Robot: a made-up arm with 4 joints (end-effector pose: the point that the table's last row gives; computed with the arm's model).
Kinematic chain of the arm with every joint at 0, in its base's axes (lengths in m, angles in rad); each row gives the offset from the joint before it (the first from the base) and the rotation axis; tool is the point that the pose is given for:
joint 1: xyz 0 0 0.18 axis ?
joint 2: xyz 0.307 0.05 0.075 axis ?
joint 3: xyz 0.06 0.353 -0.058 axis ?
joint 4: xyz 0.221 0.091 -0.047 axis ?
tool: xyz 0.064 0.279 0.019
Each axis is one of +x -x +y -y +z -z.
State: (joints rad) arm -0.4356 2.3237 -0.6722 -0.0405
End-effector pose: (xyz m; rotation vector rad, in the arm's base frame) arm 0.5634 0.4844 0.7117 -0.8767 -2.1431 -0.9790
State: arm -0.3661 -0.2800 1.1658 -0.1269
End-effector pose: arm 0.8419 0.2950 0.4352 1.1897 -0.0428 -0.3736
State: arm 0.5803 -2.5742 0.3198 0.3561
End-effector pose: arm -0.4413 0.5779 0.0033 -1.0341 2.3080 -0.3225
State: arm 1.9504 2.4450 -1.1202 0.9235
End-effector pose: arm -0.4560 -0.1212 0.8004 1.8524 -0.6924 -0.7094
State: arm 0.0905 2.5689 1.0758 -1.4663
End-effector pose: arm 0.2019 0.5354 0.1846 1.1670 2.0667 -1.4763
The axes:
joint 1: +z
joint 2: -y
joint 3: +x
joint 4: -z

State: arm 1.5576 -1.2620 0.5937 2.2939
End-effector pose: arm -0.2974 0.2942 -0.2204 -1.3837 0.0575 -0.9938
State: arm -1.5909 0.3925 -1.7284 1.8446
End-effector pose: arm 0.3664 -0.8095 0.4511 1.9814 0.6020 1.6646
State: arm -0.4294 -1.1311 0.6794 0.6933
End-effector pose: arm 0.8080 0.3191 -0.1683 0.4967 1.2579 -1.3445
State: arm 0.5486 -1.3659 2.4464 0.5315
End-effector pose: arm 0.3747 0.4531 -0.1810 1.3883 1.5080 -1.5934
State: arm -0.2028 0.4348 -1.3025 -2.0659
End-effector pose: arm 0.4146 0.3026 0.1849 -0.9529 1.0897 1.2808
